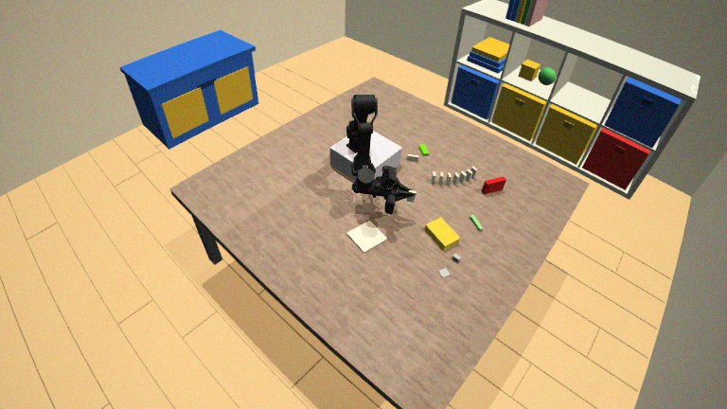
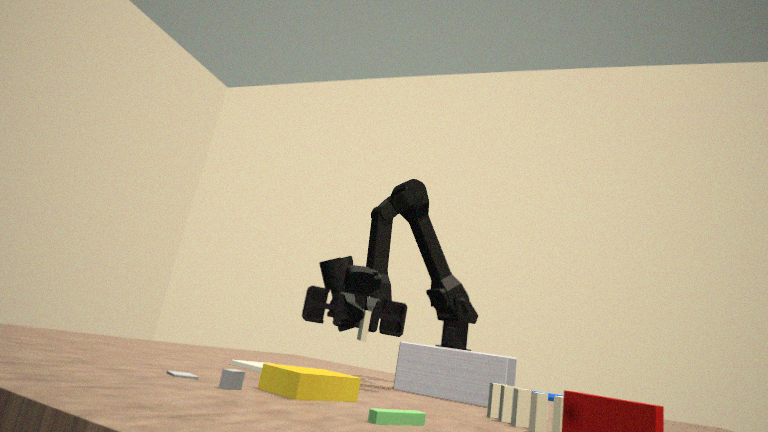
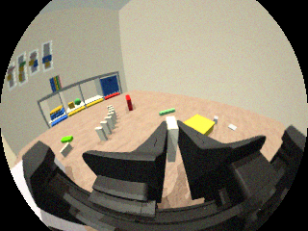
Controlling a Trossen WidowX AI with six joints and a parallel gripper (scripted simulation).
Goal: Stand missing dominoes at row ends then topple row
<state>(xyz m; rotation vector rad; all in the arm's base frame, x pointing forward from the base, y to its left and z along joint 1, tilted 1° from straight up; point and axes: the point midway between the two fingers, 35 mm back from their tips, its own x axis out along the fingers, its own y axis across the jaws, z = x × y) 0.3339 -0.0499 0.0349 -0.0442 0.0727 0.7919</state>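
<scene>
Right now my gripper tip is 15 cm short of the yellow block, 11 cm above it and 2 cm to the right of it. From my gripper tip the other things lie so: grey cube (25 cm ahead, 11 cm below, 2 cm to the right); then white tile (20 cm to the right, 12 cm below, 2 cm behind); then green stick (19 cm ahead, 17 cm to the left, 12 cm below).
</scene>
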